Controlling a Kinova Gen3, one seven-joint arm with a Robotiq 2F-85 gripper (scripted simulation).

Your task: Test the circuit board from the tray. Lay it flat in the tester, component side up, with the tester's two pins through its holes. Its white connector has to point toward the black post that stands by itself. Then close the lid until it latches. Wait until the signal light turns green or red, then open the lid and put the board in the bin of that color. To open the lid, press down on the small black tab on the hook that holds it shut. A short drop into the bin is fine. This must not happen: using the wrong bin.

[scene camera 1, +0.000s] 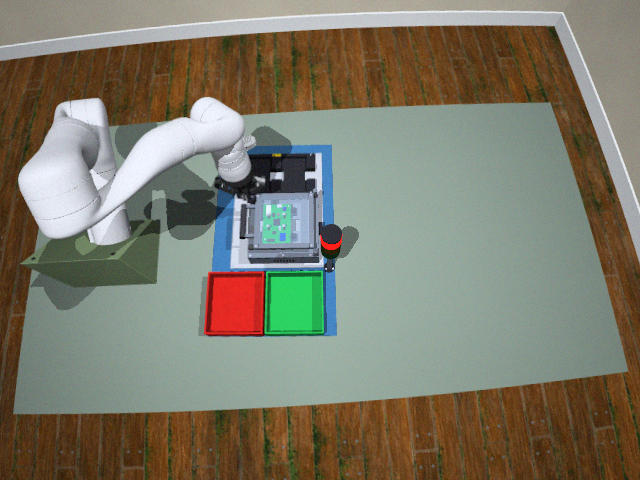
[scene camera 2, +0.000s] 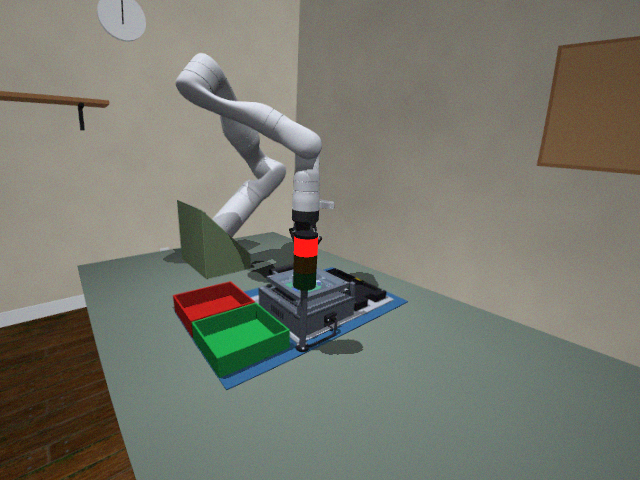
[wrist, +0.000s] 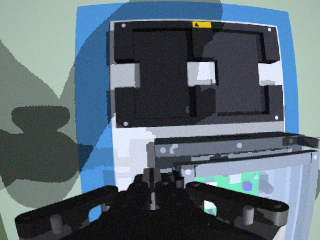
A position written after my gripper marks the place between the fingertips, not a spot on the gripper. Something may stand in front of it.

I see my gripper (wrist: 152, 178), a red bin (scene camera 1: 233, 305) and a green bin (scene camera 2: 217, 335).
The red bin shows as well in scene camera 2 (scene camera 2: 191, 306). The green bin shows as well in scene camera 1 (scene camera 1: 294, 299). The wrist view misses the red bin: it is out of frame. The wrist view misses the green bin: it is out of frame.
